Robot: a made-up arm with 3 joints.
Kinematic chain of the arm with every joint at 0, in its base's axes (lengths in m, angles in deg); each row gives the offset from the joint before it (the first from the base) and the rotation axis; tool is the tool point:
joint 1: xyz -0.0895 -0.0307 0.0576 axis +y
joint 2: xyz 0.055 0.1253 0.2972 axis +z
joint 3: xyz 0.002 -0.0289 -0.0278 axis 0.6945 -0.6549 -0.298
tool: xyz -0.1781 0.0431 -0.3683
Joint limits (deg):
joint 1: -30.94..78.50
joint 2: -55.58..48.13
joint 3: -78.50..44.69
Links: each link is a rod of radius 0.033 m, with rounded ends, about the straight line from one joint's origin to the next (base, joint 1, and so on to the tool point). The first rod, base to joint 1, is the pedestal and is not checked.
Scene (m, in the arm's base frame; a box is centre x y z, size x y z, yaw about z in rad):
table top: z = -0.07
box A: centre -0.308 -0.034 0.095 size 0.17 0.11 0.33 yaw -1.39
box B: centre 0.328 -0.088 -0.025 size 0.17 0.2 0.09 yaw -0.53
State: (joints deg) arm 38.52 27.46 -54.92
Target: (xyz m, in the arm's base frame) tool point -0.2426 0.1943 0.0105
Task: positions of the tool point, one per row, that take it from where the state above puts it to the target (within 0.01 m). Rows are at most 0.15 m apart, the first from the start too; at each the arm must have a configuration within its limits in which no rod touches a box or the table.
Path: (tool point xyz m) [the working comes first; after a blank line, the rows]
Joints at the target: 12.87 -36.63 -9.24
Straight joint move there: touches box A.

1: -0.1601 -0.2198 0.2770
2: -0.2112 -0.1530 0.3112
3: -0.2483 -0.0743 0.3352
4: -0.2702 0.0118 0.3473
5: -0.2763 0.1008 0.3464
6: -0.2672 0.1877 0.3321
7: -0.3078 0.1850 0.2151
8: -0.2972 0.1867 0.1012
9: -0.2426 0.1943 0.0105

